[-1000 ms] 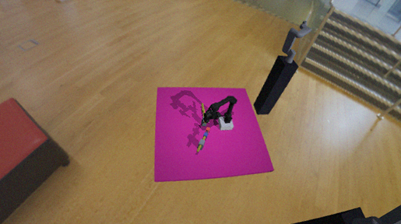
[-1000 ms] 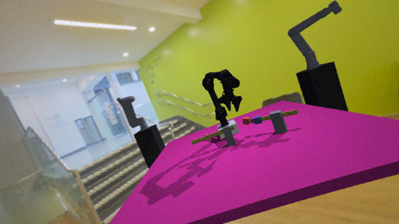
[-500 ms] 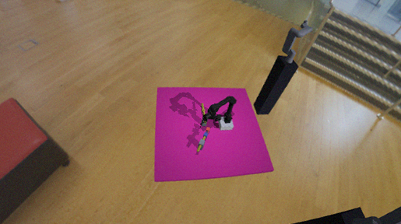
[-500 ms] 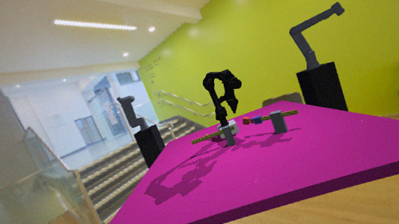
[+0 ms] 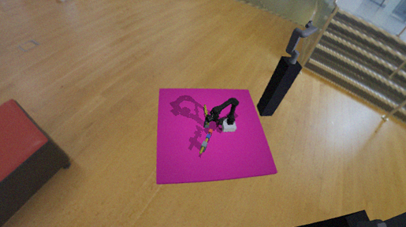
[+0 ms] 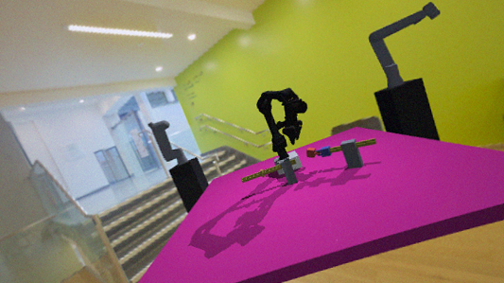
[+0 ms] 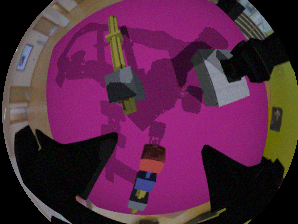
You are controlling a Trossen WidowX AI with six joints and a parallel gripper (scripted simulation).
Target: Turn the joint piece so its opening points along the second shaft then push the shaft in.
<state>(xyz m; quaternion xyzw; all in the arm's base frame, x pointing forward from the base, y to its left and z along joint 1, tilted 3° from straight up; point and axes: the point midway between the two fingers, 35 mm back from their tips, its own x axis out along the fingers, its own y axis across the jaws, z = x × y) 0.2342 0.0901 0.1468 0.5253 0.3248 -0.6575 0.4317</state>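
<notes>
The dark red square joint piece is 30 mm ahead of my gripper tip, 60 mm to the left of it and 80 mm below it.
</notes>
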